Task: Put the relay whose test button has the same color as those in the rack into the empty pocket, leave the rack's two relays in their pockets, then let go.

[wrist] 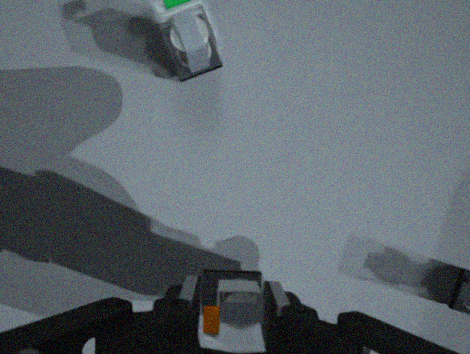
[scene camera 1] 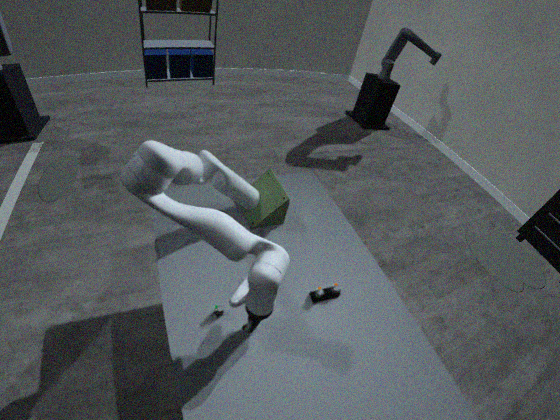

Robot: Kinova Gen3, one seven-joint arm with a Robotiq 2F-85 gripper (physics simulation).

Scene:
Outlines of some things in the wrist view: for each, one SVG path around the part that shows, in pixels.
My gripper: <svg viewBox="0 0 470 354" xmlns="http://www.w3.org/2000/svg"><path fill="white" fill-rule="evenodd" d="M0 332L0 354L82 354L84 345L93 337L95 337L95 354L370 354L370 350L378 354L459 354L358 311L340 313L337 324L327 323L326 320L319 320L315 309L303 305L297 295L291 292L284 292L279 281L266 281L271 293L266 351L233 353L200 347L196 325L197 290L201 276L186 276L184 285L169 287L163 298L154 301L153 310L132 312L132 302L118 297L110 297Z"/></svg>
An orange-button relay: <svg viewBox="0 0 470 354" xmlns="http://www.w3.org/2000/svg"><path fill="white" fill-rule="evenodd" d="M203 270L197 290L196 325L200 345L267 346L271 293L261 271Z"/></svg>

